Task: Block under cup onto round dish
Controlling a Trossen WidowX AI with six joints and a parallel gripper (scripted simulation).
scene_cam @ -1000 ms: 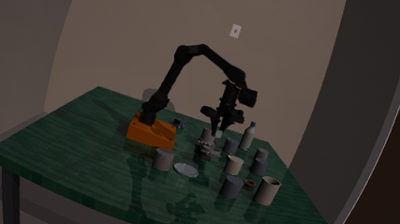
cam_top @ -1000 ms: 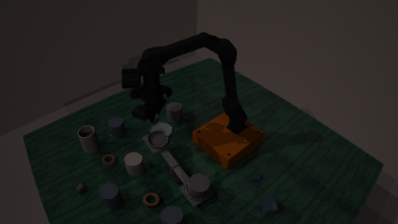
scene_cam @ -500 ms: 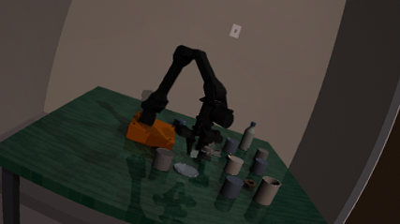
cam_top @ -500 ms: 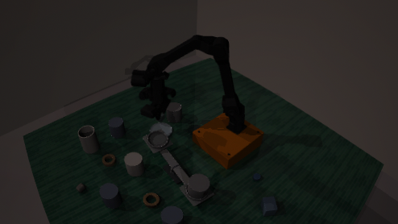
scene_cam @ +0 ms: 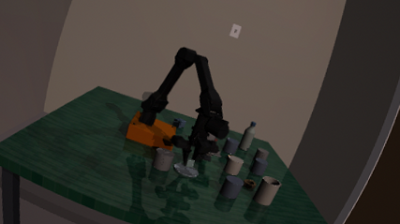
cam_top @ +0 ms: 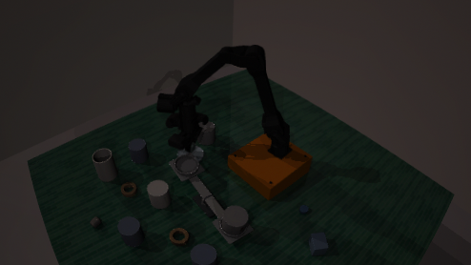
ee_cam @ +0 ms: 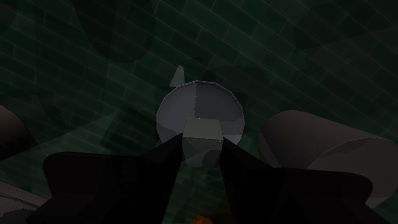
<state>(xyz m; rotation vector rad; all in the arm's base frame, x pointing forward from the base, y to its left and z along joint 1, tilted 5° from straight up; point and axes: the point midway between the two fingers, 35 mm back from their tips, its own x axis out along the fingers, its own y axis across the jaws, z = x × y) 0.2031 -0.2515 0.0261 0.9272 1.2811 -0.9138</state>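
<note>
Now: gripper tip 10 mm below the block. The rest, counted from my gripper tip: bottle (520 mm to the left, 390 mm ahead, 80 mm above); round dish (30 mm below); balance (230 mm to the left, 110 mm ahead, 10 mm above).
</note>
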